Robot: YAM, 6 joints.
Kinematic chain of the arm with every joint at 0, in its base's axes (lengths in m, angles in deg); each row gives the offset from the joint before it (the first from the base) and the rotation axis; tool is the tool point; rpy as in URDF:
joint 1: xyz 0 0 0.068 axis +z
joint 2: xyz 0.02 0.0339 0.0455 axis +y
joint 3: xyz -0.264 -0.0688 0 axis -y
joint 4: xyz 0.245 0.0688 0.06 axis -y
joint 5: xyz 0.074 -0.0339 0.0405 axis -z
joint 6: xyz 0.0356 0 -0.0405 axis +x
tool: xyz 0 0 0 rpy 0 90 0
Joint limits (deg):
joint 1: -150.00..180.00
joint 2: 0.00..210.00
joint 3: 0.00..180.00
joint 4: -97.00..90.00
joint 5: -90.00..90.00
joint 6: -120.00..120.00
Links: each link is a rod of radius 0.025 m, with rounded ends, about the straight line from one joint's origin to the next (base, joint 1, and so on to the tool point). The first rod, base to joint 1, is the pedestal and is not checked.
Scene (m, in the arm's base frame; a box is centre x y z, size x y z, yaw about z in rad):
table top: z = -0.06
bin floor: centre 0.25 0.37 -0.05 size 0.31 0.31 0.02 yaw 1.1
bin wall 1: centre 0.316 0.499 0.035 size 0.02 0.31 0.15 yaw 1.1
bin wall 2: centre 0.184 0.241 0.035 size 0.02 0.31 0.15 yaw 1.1
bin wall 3: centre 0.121 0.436 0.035 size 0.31 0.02 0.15 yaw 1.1
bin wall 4: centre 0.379 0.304 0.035 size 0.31 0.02 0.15 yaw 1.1
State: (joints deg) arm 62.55 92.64 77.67 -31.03 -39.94 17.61
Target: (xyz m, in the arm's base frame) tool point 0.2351 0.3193 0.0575
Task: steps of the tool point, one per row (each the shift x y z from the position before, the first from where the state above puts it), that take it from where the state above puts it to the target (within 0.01 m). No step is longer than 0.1 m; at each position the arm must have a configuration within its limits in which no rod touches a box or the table.
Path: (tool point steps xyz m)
1: 0.0392 0.0157 -0.0771
2: 0.0318 -0.0024 -0.0817
3: 0.0209 -0.0193 -0.0827

